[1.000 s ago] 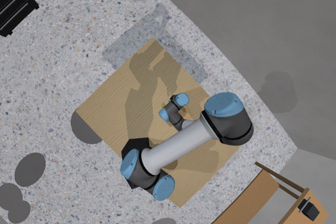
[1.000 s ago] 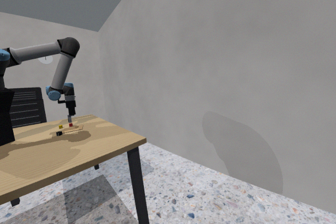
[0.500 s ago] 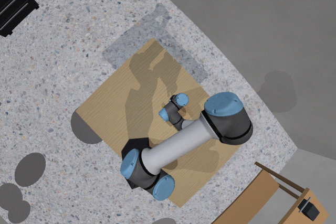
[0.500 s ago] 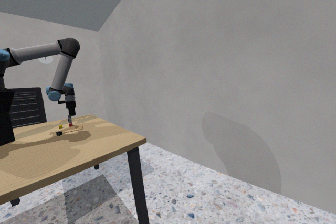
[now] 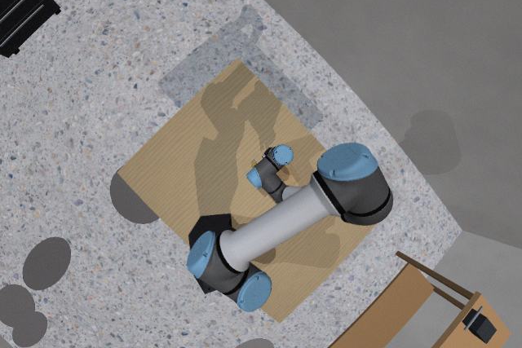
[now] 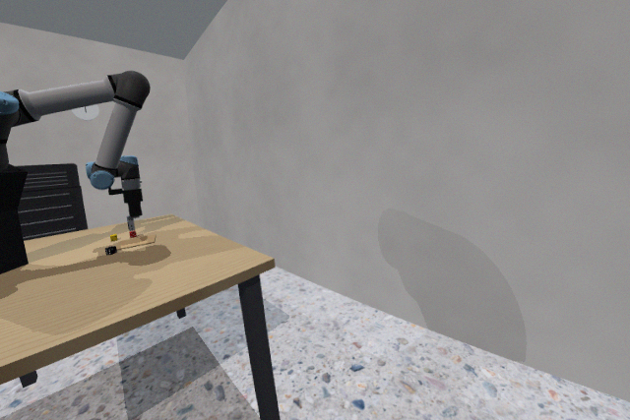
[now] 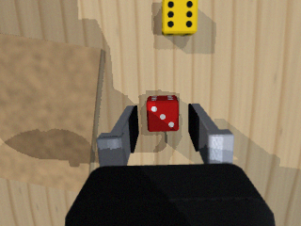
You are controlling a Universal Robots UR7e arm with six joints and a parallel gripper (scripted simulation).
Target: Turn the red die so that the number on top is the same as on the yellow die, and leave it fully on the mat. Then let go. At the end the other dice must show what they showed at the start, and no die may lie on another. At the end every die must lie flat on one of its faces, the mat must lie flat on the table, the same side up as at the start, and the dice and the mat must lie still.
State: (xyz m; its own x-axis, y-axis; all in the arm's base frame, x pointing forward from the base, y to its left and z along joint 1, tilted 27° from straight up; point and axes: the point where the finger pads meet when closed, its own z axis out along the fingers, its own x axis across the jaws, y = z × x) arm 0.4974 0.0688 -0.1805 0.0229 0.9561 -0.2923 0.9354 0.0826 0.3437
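The red die is 4 cm below my hand. From my hand the other things lie so: black die 22 cm to the right, 10 cm behind, 4 cm below; tan mat 13 cm to the right, 5 cm below; yellow die 7 cm behind, 4 cm below, 2 cm to the left.
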